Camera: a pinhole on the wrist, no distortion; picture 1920 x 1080 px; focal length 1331.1 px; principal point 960.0 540.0 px. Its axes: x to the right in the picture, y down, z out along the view. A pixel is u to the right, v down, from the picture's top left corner.
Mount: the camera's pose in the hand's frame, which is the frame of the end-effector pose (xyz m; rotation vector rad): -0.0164 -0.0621 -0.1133 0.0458 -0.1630 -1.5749
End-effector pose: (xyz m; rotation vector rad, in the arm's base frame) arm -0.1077 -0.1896 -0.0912 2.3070 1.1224 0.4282
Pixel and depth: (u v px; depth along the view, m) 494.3 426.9 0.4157
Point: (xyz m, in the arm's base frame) 0.0398 -0.4227 -0.2569
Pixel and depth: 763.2 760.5 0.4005
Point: 0.0489 -0.2986 -0.3072
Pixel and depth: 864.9 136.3 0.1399
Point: -0.1709 -0.2355 -0.1345
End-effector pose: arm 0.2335 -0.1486 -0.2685 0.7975 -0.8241 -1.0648
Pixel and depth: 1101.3 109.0 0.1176
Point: 0.1889 -0.1008 -0.3386
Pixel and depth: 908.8 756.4 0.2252
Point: 0.1168 -0.1671 -0.2492
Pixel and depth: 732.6 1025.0 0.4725
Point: -0.0428 -0.2784 -0.0327
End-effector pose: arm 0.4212 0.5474 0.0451 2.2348 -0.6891 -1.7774
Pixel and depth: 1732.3 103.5 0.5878
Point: 0.0075 1.0556 0.0202
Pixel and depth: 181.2 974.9 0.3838
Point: 0.1322 0.3870 0.0083
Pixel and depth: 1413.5 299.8 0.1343
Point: 0.4151 0.6628 0.0483
